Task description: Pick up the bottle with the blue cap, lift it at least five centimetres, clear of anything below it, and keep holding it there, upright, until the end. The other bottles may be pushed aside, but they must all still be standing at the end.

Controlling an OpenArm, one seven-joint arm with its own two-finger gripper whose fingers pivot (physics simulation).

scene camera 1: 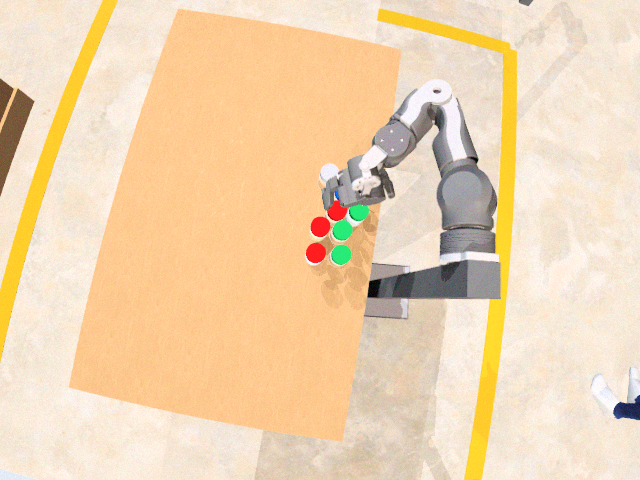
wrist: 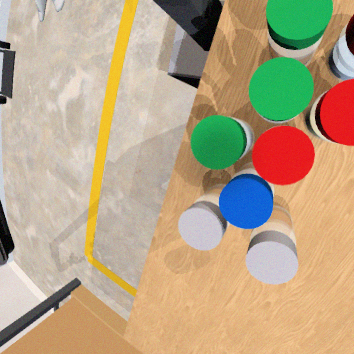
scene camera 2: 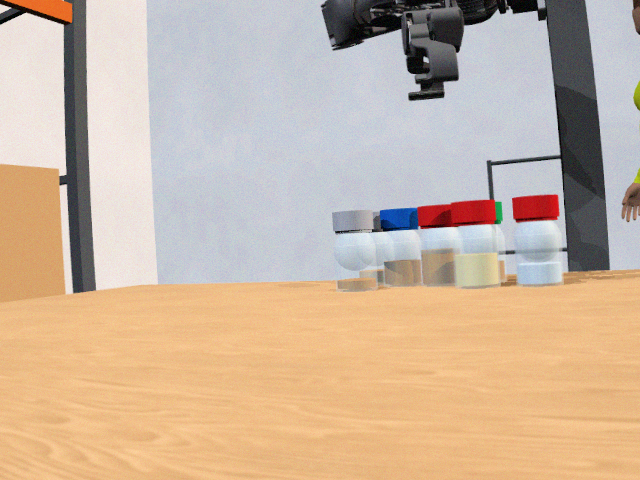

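Observation:
The bottle with the blue cap [scene camera 1: 337, 194] [scene camera 2: 398, 218] [wrist: 246, 201] stands upright on the table, mostly hidden under the gripper in scene camera 1. My gripper [scene camera 1: 359, 201] [scene camera 2: 426, 95] is open and empty, high above the bottle caps, with its fingers wide apart. One grey-capped bottle [scene camera 1: 329, 173] [scene camera 2: 352, 220] [wrist: 272, 257] and another grey-capped bottle [scene camera 2: 376, 221] [wrist: 202, 226] stand close to the blue one. A red-capped bottle [scene camera 1: 337, 211] [scene camera 2: 434, 215] [wrist: 283, 155] and a green-capped bottle [scene camera 1: 358, 211] [wrist: 218, 142] stand on its other side.
More upright bottles stand beyond: red-capped ones [scene camera 1: 320, 226] [scene camera 1: 315, 253] and green-capped ones [scene camera 1: 342, 230] [scene camera 1: 341, 254]. The table [scene camera 1: 206, 258] [scene camera 2: 258, 387] [wrist: 320, 320] has its edge near the green and grey caps. The arm's dark stand [scene camera 1: 483, 279] is beside the table.

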